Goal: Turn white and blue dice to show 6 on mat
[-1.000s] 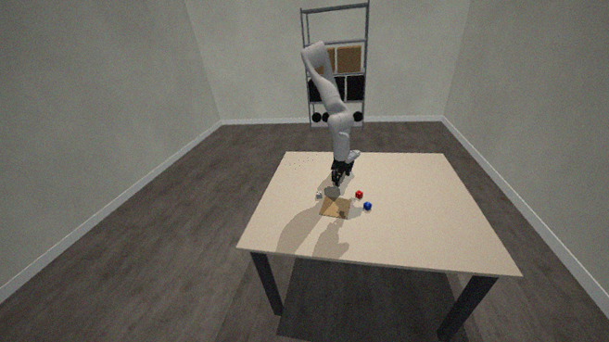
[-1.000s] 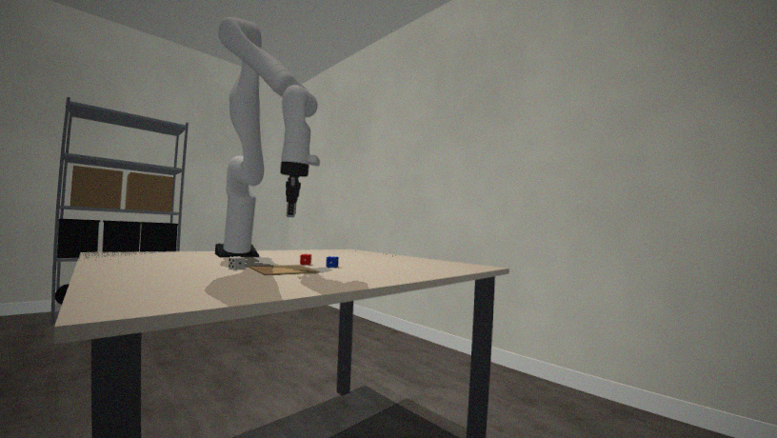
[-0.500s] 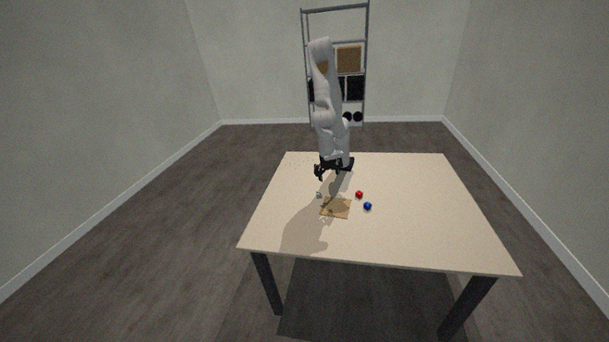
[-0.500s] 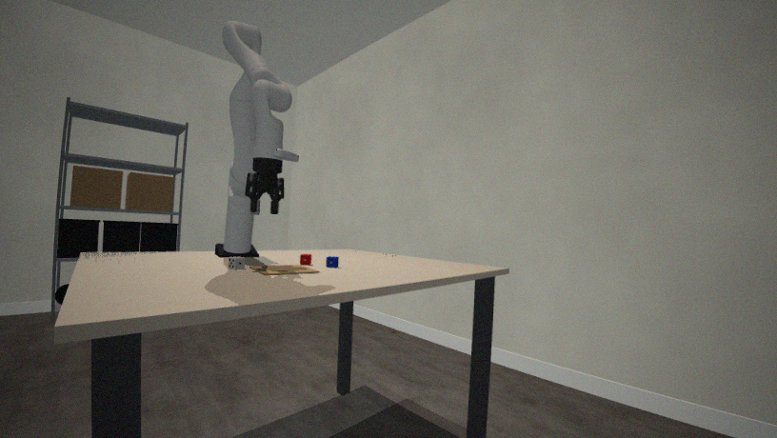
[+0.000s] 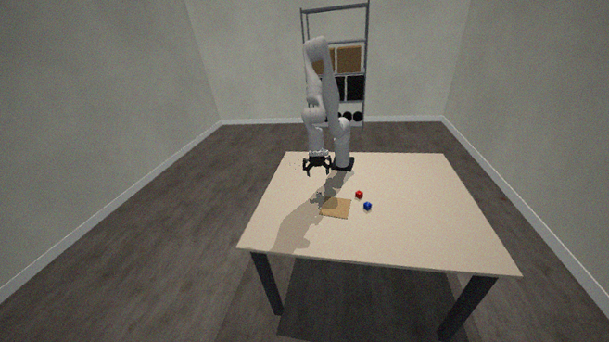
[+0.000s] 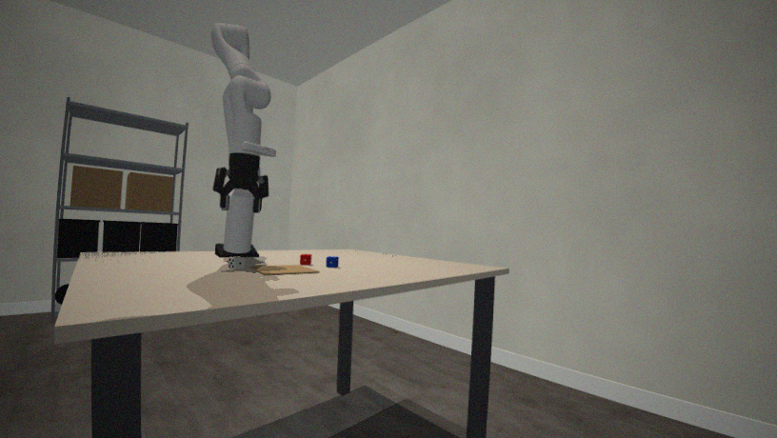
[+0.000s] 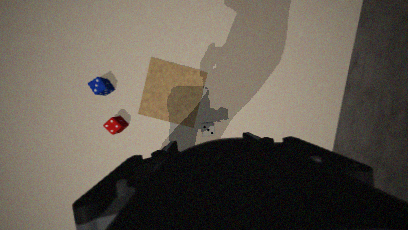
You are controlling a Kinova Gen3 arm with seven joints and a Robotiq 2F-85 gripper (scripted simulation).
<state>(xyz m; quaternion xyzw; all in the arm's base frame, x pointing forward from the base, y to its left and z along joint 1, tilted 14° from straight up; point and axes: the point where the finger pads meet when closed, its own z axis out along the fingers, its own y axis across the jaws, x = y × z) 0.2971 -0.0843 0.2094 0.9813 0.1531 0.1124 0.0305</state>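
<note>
Right now my hand is 140 mm above the white die. From my hand the other things lie so: tan mat 150 mm below, 100 mm to the left, 70 mm ahead; blue die 250 mm to the left, 140 mm below, 50 mm ahead; red die 210 mm to the left, 140 mm below, 30 mm behind.
</note>
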